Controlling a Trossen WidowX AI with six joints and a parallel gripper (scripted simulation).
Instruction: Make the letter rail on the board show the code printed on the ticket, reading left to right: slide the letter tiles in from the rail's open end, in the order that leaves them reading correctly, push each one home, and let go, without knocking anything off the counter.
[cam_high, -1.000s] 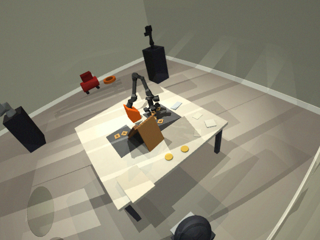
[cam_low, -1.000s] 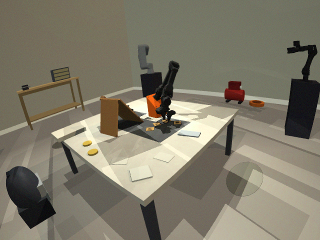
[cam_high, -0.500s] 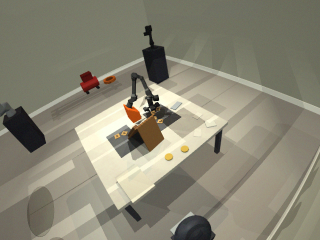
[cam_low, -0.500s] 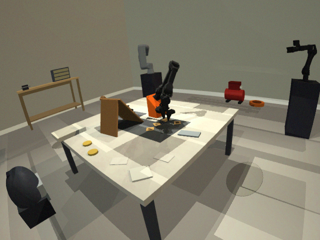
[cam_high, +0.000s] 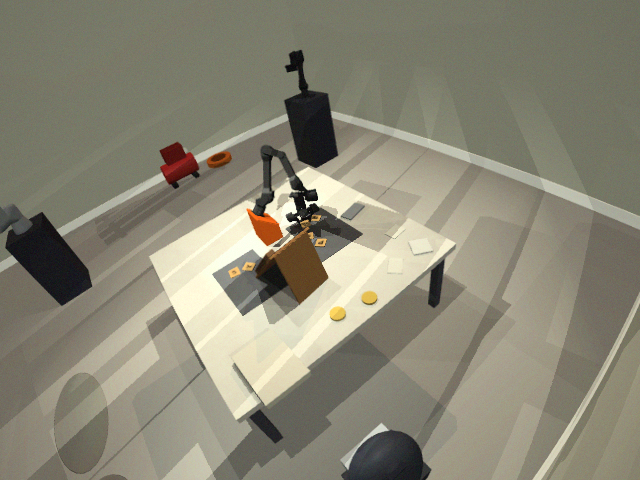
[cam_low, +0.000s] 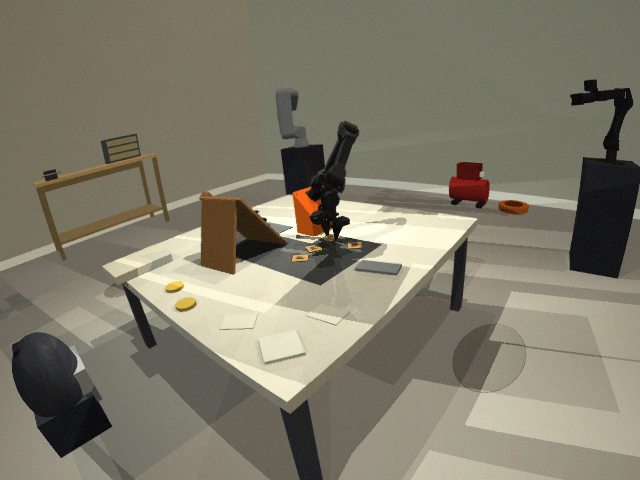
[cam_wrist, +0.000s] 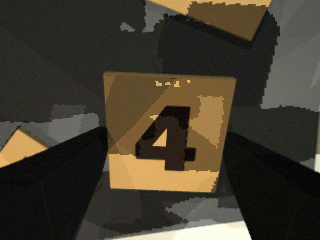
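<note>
Right now the white ticket is 16 cm ahead of my gripper tip, 27 cm to the right of it and 6 cm above it. Also, from my gripper tip: letter tile: right at my gripper tip; then grey plate: 10 cm ahead, 28 cm to the left, 3 cm below; then dark mat: 5 cm ahead, 21 cm to the right, 3 cm below.
</note>
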